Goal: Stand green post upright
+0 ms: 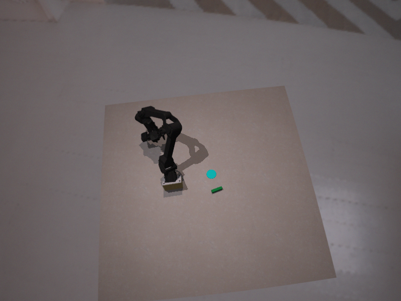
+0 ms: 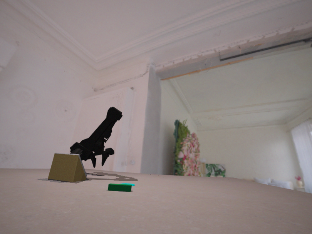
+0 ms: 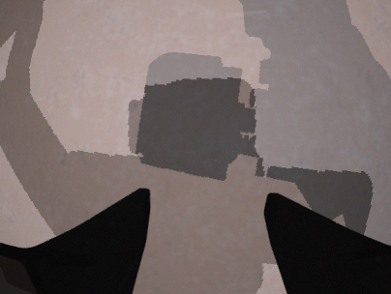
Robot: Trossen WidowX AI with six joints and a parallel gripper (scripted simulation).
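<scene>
Right now the green post is 34 cm ahead of my gripper tip, 33 cm to the right of it and 4 cm below it. The rest, counted from my gripper tip: cyan circle (31 cm ahead, 23 cm to the right, 4 cm below).
</scene>
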